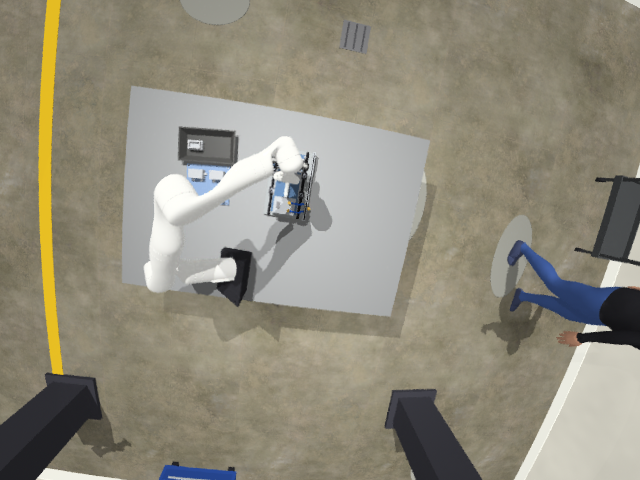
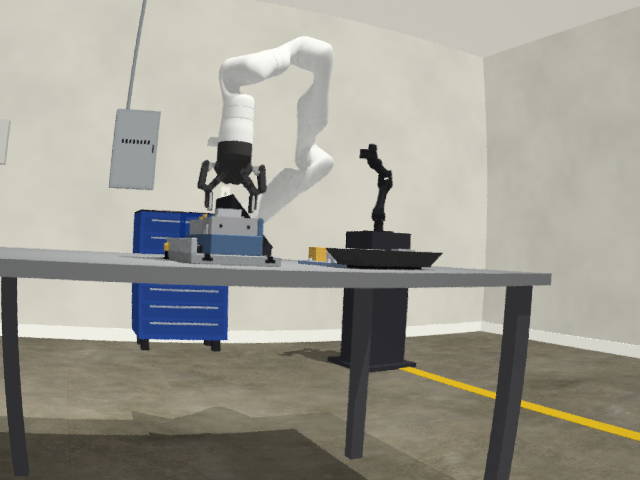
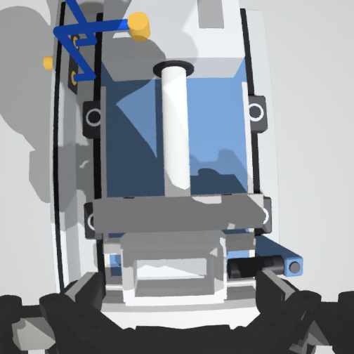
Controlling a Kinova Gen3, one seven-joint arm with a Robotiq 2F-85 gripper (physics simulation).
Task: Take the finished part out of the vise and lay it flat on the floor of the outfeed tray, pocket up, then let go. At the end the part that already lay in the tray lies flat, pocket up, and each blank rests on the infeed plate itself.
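Pixels of known places: gripper, between the fingertips: (image 2: 230, 211); arm's base, origin of its link: (image 1: 231, 268).
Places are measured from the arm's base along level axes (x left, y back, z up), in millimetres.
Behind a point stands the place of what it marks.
Observation:
The finished part (image 3: 129, 272) (image 2: 229, 212) @(x -223, y -457, z -12 mm) is a light grey block, seated between the vise's jaws with its rectangular pocket up. The vise (image 3: 177, 215) (image 2: 230, 245) @(x -236, y -505, z -81 mm) (image 1: 281, 205) @(x -195, y -283, z -24 mm) is blue and grey. My gripper (image 2: 230, 205) @(x -220, y -451, z -11 mm) (image 3: 178, 289) is open and empty, pointing down, with one finger to each side of the part and the fingertips near its top. The dark outfeed tray (image 1: 235, 147) @(x 24, y -508, z -78 mm) (image 2: 385, 259) @(x 101, y -564, z -97 mm) holds another part (image 1: 194, 145) @(x 197, y -503, z -86 mm) near its left end, apparently flat. Two grey blanks (image 1: 196, 174) @(x 180, y -382, z -76 mm) (image 1: 216, 175) @(x 94, y -384, z -75 mm) are on the blue infeed plate (image 1: 199, 186) @(x 179, y -331, z -111 mm); the arm hides some of this plate.
A black rod with a blue end (image 3: 293, 266) sticks out beside the part, close to one finger. Blue hoses with a yellow fitting (image 3: 138, 26) stand at the vise's far end. A rail (image 3: 57, 165) runs along its left side. A yellow block (image 2: 317, 253) @(x 70, y -316, z -91 mm) stands beside the tray.

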